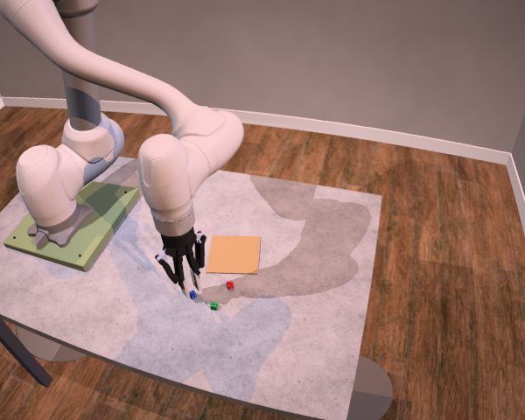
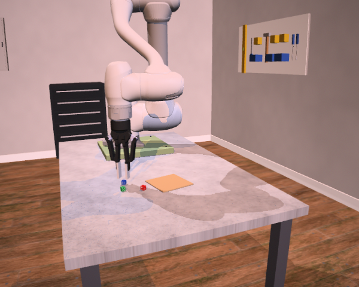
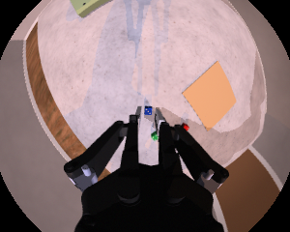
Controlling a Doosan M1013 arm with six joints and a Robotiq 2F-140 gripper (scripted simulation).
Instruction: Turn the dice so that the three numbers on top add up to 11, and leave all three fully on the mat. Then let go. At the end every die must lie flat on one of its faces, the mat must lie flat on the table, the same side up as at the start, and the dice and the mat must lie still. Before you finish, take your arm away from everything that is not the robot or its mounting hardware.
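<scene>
My hand is 5 cm above the blue die. Also, from my hand: red die: 8 cm ahead, 6 cm to the left, 5 cm below; then orange mat: 17 cm to the left, 6 cm below, 4 cm ahead; then green die: 7 cm ahead, 5 cm below, 1 cm to the right.
</scene>
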